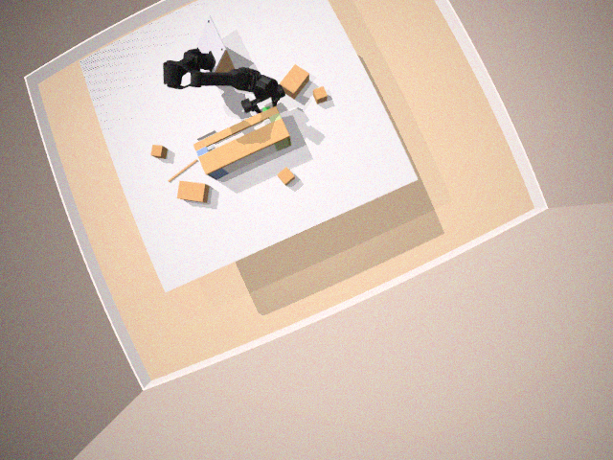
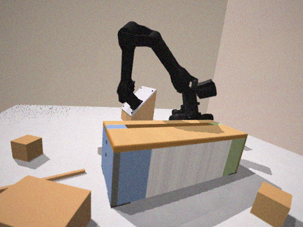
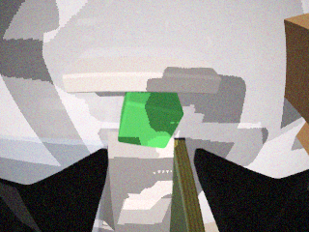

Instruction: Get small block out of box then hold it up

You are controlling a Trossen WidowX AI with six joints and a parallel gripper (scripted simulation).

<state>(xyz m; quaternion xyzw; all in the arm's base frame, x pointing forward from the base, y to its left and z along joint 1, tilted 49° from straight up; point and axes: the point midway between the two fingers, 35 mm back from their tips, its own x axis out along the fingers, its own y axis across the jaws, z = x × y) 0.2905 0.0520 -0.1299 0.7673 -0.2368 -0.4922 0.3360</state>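
The green block is 2 cm behind my gripper tip and 2 cm below it. The rest, counted from my gripper tip: long box (6 cm ahead, 16 cm to the right, 2 cm above); thin stick (5 cm ahead, 48 cm to the right, 3 cm below); small carton (30 cm ahead, 5 cm to the right, 1 cm below).
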